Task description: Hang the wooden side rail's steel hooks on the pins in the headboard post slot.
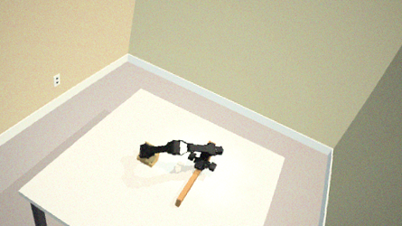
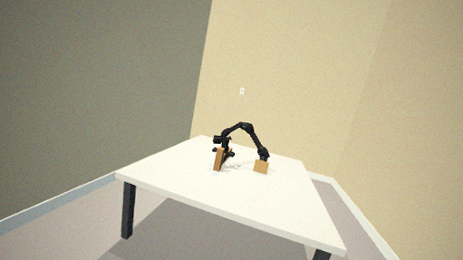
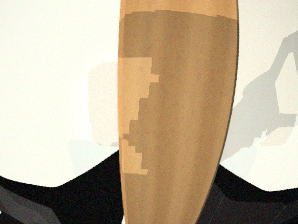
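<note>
The upright headboard post is 110 mm to the left of my gripper tip, 50 mm above it and 20 mm behind it.
</note>
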